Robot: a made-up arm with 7 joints.
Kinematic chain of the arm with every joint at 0, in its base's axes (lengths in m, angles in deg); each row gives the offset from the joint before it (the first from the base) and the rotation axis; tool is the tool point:
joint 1: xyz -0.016 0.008 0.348 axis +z
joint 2: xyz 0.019 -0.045 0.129 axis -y
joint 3: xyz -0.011 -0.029 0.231 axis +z
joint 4: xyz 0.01 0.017 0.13 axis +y
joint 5: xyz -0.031 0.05 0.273 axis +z
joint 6: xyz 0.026 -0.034 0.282 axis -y
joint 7: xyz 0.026 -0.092 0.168 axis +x
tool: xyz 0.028 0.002 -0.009
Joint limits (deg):
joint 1: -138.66..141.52
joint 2: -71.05..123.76
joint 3: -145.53..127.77
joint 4: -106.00..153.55
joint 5: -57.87..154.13
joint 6: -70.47..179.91
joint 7: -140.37..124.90
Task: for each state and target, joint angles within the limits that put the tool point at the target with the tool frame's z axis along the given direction. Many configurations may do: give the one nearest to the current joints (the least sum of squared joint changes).
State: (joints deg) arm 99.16 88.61 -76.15 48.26 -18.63 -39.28 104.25
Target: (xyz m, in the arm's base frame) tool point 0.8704 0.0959 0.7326 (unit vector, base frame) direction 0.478 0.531 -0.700
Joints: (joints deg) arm 138.44 90.07 -60.76 56.15 -0.05 -32.72 73.63
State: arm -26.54 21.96 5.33 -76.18 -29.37 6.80 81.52
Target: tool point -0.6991 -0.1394 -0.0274 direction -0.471 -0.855 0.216
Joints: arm -23.96 74.42 25.14 -89.07 9.08 4.37 75.64
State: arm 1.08 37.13 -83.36 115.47 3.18 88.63 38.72
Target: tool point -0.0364 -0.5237 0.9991 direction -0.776 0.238 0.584
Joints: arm -6.09 31.52 -54.61 102.60 -12.55 125.38 22.83
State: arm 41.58 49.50 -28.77 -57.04 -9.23 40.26 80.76
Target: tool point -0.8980 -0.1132 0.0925 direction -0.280 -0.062 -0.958
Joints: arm 21.24 84.48 -37.04 -44.69 -13.78 22.84 40.18
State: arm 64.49 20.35 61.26 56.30 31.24 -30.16 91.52
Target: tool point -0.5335 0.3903 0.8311 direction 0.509 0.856 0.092
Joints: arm 46.16 29.32 81.58 79.16 22.51 -19.18 73.18
